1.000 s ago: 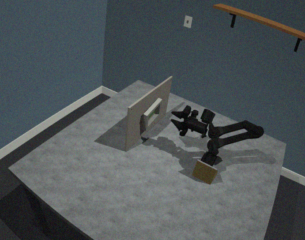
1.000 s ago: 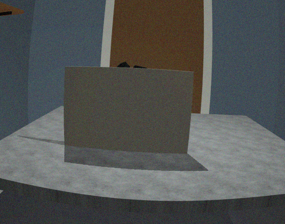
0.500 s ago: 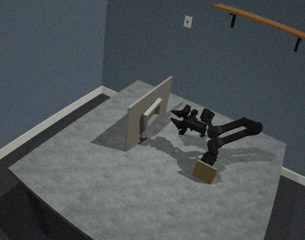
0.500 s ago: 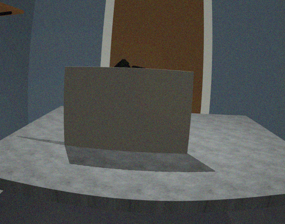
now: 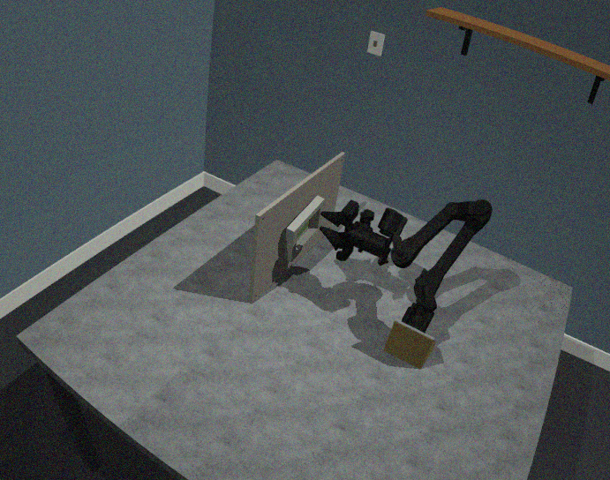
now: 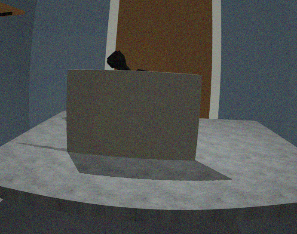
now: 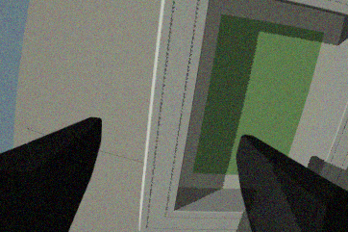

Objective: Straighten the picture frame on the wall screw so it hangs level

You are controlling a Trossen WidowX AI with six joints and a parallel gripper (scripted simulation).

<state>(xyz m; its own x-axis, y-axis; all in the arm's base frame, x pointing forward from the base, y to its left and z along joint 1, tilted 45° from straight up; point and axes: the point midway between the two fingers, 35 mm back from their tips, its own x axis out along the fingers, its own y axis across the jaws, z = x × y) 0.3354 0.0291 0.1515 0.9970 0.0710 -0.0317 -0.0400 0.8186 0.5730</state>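
My gripper tip is now 60 mm short of the picture frame and 50 mm above it. Round my gripper tip: wall panel: 70 mm ahead, 60 mm below, 10 mm to the right.
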